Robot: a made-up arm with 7 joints. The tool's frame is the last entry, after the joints.
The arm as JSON. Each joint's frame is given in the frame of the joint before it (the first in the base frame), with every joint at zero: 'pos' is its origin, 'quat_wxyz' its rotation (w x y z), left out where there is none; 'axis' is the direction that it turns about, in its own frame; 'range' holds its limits. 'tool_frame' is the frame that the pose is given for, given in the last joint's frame.
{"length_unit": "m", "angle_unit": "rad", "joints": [
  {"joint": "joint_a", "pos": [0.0, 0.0, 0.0], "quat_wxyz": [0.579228, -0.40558, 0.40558, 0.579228], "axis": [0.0, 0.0, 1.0], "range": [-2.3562, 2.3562]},
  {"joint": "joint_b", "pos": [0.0, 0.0, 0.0], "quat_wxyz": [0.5, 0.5, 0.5, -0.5], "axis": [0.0, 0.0, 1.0], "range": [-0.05, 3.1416]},
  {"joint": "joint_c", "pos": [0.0, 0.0, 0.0], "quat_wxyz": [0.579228, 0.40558, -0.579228, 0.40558], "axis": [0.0, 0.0, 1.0], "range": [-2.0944, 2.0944]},
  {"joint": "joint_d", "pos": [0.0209, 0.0, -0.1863], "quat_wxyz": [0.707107, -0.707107, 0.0, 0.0], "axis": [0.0, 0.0, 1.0], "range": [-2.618, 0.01]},
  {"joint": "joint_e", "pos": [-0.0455, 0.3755, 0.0], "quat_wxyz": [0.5, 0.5, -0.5, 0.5], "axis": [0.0, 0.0, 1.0], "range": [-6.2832, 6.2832]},
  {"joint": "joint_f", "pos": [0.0, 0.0, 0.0], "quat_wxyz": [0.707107, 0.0, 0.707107, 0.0], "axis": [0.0, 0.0, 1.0], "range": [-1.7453, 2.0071]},
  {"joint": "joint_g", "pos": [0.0, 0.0, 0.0], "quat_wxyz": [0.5, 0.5, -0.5, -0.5], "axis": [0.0, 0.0, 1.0], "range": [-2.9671, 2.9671]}
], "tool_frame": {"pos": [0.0, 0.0, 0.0]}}
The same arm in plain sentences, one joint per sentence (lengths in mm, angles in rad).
The arm has seven revolute joints in a row. What follows holds with every joint at zero, and every direction is one of the base frame's.
Joint 1 sits at the same point as the base frame's origin and rotates about the direction (0, 0.9397, 0.342), from -2.3562 to 2.3562 rad.
Joint 2 sits at the same point as joint 1 and rotates about +x, from -0.0500 to 3.1416 rad.
Joint 3 sits at the same point as joint 2 and rotates about +z, from -2.0944 to 2.0944 rad.
Joint 4 sits 20.9 mm along +x and 186.3 mm along -z from joint 3 and rotates about +y, from -2.6180 to 0.0100 rad.
Joint 5 sits 45.5 mm along -x and 375.5 mm along -z from joint 4 and rotates about +z, from -6.2832 to 6.2832 rad.
Joint 6 sits at the same point as joint 5 and rotates about +y, from -1.7453 to 2.0071 rad.
Joint 7 sits at the same point as joint 6 and rotates about +z, from -2.9671 to 2.9671 rad.
The tool frame, which is the frame that the pose is given for, sits at the same point as joint 7; its axes are parallel to the base frame's.

